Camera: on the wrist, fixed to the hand. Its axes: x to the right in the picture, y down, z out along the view.
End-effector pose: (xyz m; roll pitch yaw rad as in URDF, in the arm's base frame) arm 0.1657 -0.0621 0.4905 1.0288 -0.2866 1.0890
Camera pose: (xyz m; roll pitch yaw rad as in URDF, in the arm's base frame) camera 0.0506 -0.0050 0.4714 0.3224 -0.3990 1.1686
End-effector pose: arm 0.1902 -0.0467 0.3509 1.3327 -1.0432 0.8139
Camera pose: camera 0.0817 0.0245 0.3549 0.5696 -1.1718 0.9070
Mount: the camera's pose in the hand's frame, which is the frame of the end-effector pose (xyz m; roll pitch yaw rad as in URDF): -0.0080 0.0512 -0.1191 -0.6793 0.0045 0.1350
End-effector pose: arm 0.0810 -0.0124 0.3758 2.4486 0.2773 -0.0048
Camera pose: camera 0.1075 0.0242 0.4976 1.7454 0.1863 -0.1074
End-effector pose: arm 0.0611 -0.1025 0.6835 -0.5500 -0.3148 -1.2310
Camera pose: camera 0.0543 -0.1390 0.5590 -1.2613 -0.2385 -1.1151
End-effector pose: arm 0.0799 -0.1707 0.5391 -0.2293 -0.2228 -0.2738
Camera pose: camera 0.1057 -0.1543 0.4129 -0.9359 -0.1859 -0.1411
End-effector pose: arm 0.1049 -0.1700 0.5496 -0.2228 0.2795 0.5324
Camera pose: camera 0.0560 -0.1714 0.4293 -0.8624 0.3112 0.6697
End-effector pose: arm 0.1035 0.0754 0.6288 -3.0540 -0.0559 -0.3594
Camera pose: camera 0.0684 0.0230 0.7423 2.5566 -0.0481 -0.4944
